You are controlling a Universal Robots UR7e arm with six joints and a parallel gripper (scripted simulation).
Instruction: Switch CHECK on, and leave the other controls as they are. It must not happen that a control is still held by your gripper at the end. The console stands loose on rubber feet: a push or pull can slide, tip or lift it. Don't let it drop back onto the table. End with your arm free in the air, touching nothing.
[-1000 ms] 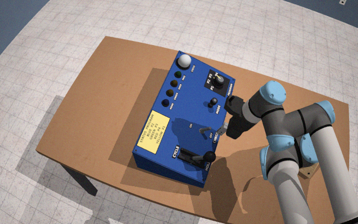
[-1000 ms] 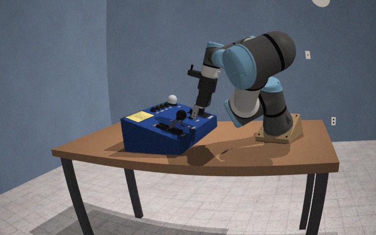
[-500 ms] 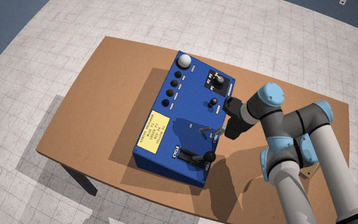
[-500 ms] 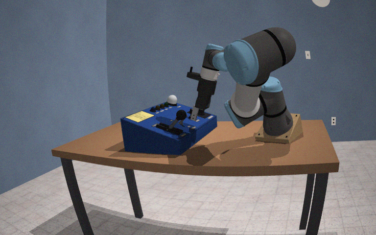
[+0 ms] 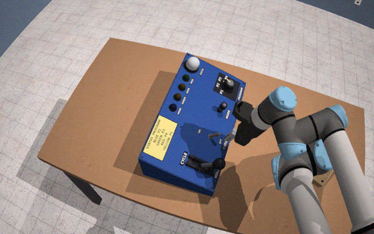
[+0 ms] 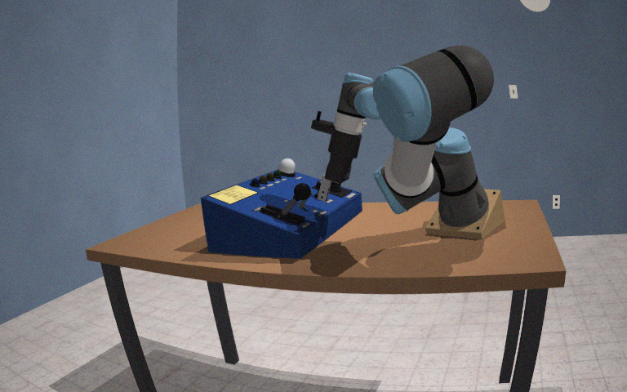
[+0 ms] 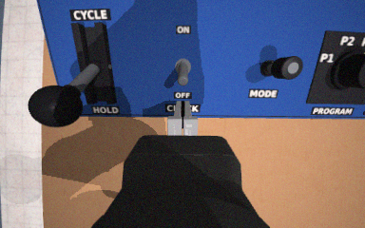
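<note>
The check toggle is 5 cm ahead of my hand, 2 cm below it and 1 cm to the right of it. The rest, counted from my hand: mode switch 13 cm to the right, 4 cm ahead, 1 cm below; blue console 8 cm ahead, 7 cm to the right, 3 cm below; hold lever 12 cm to the left, 5 cm ahead.
</note>
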